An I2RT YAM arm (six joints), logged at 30 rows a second.
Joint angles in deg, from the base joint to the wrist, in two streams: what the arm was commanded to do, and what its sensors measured. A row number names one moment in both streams.
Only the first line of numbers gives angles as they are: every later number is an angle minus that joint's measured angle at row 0.
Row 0, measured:
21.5 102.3 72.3 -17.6 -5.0 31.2
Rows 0 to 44, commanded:
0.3 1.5 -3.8 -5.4 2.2 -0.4
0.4 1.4 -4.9 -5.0 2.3 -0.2
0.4 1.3 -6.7 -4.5 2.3 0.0
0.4 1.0 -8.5 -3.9 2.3 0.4
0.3 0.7 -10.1 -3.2 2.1 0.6
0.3 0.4 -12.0 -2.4 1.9 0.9
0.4 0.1 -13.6 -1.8 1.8 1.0
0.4 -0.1 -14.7 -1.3 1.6 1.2
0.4 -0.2 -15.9 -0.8 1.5 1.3
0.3 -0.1 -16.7 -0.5 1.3 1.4
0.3 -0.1 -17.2 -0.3 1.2 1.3
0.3 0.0 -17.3 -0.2 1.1 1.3
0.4 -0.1 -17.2 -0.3 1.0 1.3
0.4 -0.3 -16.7 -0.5 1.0 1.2
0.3 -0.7 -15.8 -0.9 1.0 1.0
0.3 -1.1 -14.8 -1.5 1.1 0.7
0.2 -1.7 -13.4 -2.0 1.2 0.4
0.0 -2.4 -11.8 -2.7 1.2 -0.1
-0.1 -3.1 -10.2 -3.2 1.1 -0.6
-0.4 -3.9 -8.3 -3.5 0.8 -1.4
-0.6 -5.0 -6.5 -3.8 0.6 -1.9
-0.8 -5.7 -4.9 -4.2 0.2 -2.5
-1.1 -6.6 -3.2 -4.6 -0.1 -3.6
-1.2 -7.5 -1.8 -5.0 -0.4 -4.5
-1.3 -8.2 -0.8 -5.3 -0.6 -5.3
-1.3 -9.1 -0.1 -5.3 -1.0 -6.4
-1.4 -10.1 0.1 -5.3 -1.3 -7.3
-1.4 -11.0 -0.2 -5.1 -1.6 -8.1
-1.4 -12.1 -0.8 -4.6 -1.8 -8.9
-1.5 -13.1 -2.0 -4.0 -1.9 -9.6
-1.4 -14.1 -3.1 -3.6 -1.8 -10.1
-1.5 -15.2 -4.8 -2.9 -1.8 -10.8
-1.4 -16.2 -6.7 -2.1 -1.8 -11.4
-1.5 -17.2 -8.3 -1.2 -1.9 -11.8
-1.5 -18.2 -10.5 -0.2 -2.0 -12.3
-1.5 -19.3 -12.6 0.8 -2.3 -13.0
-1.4 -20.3 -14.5 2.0 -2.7 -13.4
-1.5 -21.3 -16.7 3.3 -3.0 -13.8
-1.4 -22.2 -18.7 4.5 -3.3 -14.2
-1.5 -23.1 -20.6 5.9 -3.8 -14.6
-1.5 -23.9 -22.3 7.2 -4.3 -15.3
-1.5 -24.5 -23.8 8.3 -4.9 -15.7
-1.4 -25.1 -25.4 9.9 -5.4 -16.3
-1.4 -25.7 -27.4 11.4 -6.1 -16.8
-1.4 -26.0 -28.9 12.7 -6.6 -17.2
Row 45, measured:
-1.5 -25.2 -26.3 5.7 -4.3 -14.4
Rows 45 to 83, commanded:
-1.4 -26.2 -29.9 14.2 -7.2 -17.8
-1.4 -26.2 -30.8 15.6 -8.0 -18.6
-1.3 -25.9 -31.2 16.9 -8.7 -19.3
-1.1 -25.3 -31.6 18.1 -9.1 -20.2
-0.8 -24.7 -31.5 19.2 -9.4 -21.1
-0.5 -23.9 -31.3 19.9 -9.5 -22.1
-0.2 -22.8 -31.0 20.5 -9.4 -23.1
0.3 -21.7 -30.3 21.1 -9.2 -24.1
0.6 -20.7 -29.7 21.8 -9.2 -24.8
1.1 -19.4 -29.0 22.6 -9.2 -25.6
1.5 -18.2 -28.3 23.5 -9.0 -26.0
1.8 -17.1 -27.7 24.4 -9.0 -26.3
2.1 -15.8 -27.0 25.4 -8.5 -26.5
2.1 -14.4 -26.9 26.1 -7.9 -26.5
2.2 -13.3 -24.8 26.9 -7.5 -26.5
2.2 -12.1 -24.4 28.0 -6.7 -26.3
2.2 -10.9 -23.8 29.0 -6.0 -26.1
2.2 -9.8 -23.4 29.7 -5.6 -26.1
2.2 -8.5 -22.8 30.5 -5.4 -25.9
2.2 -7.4 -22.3 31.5 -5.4 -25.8
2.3 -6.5 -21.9 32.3 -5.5 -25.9
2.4 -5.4 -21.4 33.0 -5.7 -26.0
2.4 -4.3 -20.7 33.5 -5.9 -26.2
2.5 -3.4 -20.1 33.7 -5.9 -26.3
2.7 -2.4 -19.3 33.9 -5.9 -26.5
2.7 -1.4 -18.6 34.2 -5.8 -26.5
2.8 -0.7 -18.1 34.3 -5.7 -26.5
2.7 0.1 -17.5 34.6 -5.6 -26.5
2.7 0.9 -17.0 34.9 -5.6 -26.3
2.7 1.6 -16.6 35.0 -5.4 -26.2
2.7 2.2 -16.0 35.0 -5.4 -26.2
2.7 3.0 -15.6 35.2 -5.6 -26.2
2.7 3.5 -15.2 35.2 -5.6 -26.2
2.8 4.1 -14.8 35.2 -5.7 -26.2
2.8 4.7 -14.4 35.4 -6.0 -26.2
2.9 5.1 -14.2 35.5 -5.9 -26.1
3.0 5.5 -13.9 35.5 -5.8 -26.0
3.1 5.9 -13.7 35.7 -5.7 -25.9
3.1 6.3 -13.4 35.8 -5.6 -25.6
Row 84, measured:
2.9 5.6 -14.2 32.8 -5.8 -25.5
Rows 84 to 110, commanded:
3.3 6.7 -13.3 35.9 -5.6 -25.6
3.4 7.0 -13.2 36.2 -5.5 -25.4
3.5 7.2 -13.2 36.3 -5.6 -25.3
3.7 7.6 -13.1 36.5 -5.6 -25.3
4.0 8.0 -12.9 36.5 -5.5 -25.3
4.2 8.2 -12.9 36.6 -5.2 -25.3
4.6 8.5 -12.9 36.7 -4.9 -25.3
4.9 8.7 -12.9 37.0 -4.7 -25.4
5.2 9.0 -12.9 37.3 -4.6 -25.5
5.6 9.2 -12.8 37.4 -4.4 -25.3
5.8 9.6 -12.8 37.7 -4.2 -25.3
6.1 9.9 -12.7 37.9 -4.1 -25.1
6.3 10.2 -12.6 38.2 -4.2 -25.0
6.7 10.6 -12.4 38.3 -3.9 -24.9
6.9 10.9 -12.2 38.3 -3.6 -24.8
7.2 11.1 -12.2 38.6 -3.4 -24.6
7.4 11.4 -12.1 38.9 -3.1 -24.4
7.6 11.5 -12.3 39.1 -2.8 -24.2
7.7 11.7 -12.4 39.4 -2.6 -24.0
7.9 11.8 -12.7 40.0 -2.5 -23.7
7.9 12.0 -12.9 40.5 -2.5 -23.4
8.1 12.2 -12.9 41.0 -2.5 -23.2
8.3 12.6 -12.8 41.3 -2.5 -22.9
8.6 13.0 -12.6 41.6 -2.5 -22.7
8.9 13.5 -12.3 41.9 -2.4 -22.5
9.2 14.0 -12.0 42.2 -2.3 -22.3
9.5 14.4 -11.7 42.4 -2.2 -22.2
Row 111, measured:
8.9 13.4 -12.4 41.1 -2.2 -23.5
